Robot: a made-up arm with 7 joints.
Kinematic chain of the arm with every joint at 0, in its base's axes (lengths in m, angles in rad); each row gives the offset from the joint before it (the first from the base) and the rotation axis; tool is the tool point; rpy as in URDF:
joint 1: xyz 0 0 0.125 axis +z
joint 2: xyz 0 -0.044 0.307 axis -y
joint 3: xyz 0 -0.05 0.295 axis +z
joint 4: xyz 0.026 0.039 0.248 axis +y
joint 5: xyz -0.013 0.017 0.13 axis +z
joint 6: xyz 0 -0.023 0.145 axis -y
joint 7: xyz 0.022 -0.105 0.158 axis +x
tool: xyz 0 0 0 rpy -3.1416 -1.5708 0
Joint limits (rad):
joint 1: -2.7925..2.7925
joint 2: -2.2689..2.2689
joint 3: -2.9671..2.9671
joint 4: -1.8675..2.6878
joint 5: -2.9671..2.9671
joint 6: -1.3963..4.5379
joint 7: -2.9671..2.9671
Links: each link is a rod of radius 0.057 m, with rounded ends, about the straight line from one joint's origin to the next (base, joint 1, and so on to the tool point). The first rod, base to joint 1, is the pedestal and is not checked.
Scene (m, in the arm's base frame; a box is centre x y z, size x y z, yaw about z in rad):
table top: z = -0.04
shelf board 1: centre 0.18 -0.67 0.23 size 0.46 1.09 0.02 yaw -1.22
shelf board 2: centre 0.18 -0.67 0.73 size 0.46 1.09 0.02 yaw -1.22
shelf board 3: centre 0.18 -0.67 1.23 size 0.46 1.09 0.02 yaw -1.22
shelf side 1: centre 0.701 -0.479 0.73 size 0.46 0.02 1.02 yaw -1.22
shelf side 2: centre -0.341 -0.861 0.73 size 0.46 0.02 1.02 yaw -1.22
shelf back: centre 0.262 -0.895 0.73 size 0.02 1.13 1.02 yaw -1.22
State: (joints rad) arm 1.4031 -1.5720 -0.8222 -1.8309 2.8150 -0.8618 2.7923
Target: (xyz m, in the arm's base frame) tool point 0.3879 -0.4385 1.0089
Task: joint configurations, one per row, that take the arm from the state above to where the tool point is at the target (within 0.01 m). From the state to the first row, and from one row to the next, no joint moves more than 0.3 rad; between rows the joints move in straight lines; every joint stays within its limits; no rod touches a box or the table.
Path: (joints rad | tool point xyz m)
1: 1.5324 -1.3058 -0.6689 -1.7333 2.7806 -0.7746 2.7923 | -0.2683 0.3631 0.6525
2: 1.6617 -1.0396 -0.5156 -1.6357 2.7462 -0.6875 2.7923 | -0.2949 0.2590 0.8287
3: 1.7909 -0.7734 -0.3622 -1.5381 2.7118 -0.6003 2.7923 | -0.2681 0.1006 0.9758
4: 1.9202 -0.5072 -0.2089 -1.4405 2.6773 -0.5132 2.7923 | -0.1765 -0.0809 1.0738
5: 2.0495 -0.2410 -0.0556 -1.3428 2.6429 -0.4260 2.7923 | -0.0235 -0.2498 1.1116
6: 2.1788 0.0252 0.0977 -1.2452 2.6085 -0.3389 2.7923 | 0.1733 -0.3754 1.0878
7: 2.3080 0.2914 0.2511 -1.1476 2.5741 -0.2517 2.7923 | 0.3879 -0.4385 1.0089

